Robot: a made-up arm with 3 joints. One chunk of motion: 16 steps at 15 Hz.
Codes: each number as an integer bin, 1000 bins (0 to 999) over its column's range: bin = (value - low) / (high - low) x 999, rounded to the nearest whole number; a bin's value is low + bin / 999 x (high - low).
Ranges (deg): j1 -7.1..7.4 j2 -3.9..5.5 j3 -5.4..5
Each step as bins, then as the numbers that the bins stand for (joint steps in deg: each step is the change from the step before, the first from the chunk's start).
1 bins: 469 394 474
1 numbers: -0.293 -0.193 -0.465
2 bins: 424 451 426
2 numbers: -0.946 0.344 -0.965
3 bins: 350 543 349
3 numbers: -2.020 1.209 -1.767
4 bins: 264 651 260
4 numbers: -3.268 2.226 -2.693
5 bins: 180 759 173
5 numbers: -4.487 3.242 -3.599
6 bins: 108 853 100
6 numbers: -5.532 4.126 -4.359
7 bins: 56 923 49
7 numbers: -6.287 4.785 -4.890
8 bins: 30 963 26
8 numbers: -6.665 5.161 -5.129
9 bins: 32 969 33
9 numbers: -6.636 5.218 -5.056
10 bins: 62 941 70
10 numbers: -6.200 4.954 -4.671
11 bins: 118 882 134
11 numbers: -5.387 4.399 -4.005
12 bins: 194 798 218
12 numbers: -4.284 3.609 -3.131
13 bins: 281 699 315
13 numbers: -3.021 2.677 -2.121
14 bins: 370 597 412
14 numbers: -1.730 1.717 -1.111
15 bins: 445 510 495
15 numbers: -0.641 0.899 -0.247
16 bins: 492 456 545
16 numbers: 0.041 0.391 0.274
